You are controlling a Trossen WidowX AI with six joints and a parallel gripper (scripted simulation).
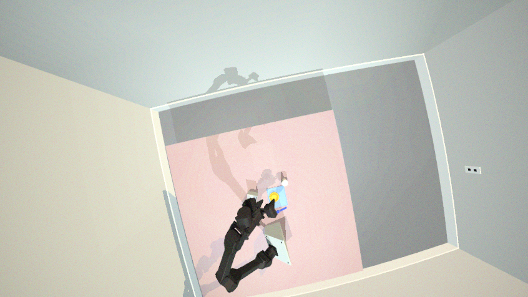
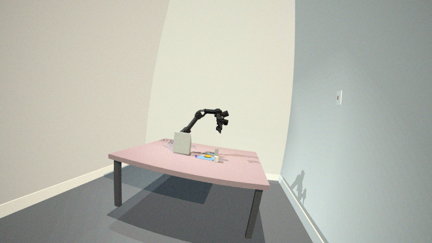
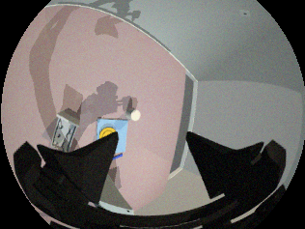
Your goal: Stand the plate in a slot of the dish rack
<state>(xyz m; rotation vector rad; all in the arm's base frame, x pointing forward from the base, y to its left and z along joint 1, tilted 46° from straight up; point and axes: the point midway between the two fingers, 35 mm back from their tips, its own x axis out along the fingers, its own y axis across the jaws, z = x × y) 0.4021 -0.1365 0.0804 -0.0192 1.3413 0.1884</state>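
Now: gripper tip 27 cm above the yellow plate, 9 cm past it and 3 cm to the left of it. The rest, counted from my gripper tip: grey dish rack: 26 cm below, 14 cm to the left, 8 cm behind; then white cup: 26 cm below, 13 cm to the right; then blue spoon: 28 cm below, 21 cm behind, 5 cm to the right.
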